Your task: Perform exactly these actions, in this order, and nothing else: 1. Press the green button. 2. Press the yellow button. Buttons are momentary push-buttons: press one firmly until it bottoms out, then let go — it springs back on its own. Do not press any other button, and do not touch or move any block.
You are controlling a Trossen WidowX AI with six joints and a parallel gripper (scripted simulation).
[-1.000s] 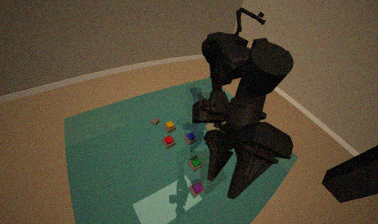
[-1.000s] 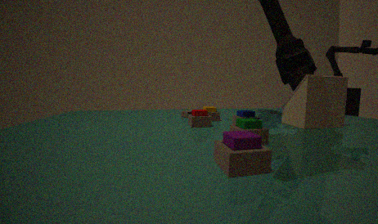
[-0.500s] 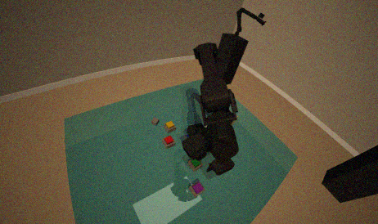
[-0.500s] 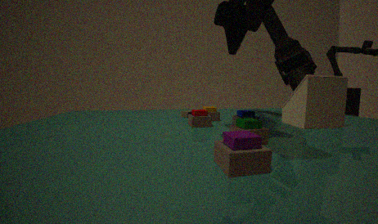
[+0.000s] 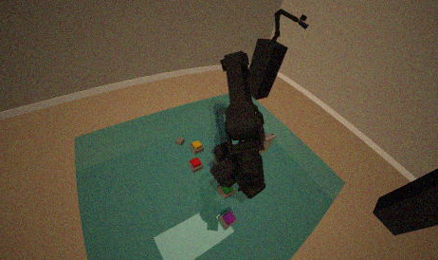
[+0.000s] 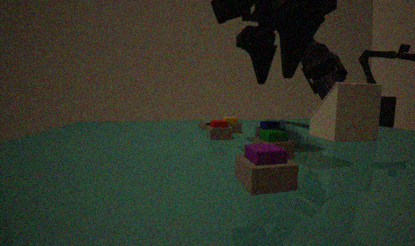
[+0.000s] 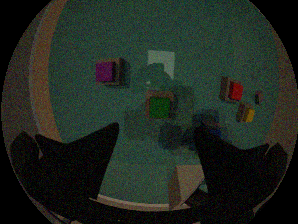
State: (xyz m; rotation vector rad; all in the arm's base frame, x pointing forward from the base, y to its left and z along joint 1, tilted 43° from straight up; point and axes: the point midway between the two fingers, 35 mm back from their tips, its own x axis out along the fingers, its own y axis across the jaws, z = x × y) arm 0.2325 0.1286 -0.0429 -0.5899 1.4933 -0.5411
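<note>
Right now the green button is 8 cm below my gripper tip and 1 cm behind it. Also, from my gripper tip: red button (16 cm to the right, 8 cm below, 5 cm ahead); then yellow button (24 cm to the right, 8 cm below); then purple button (9 cm to the left, 8 cm below, 5 cm ahead).
</note>
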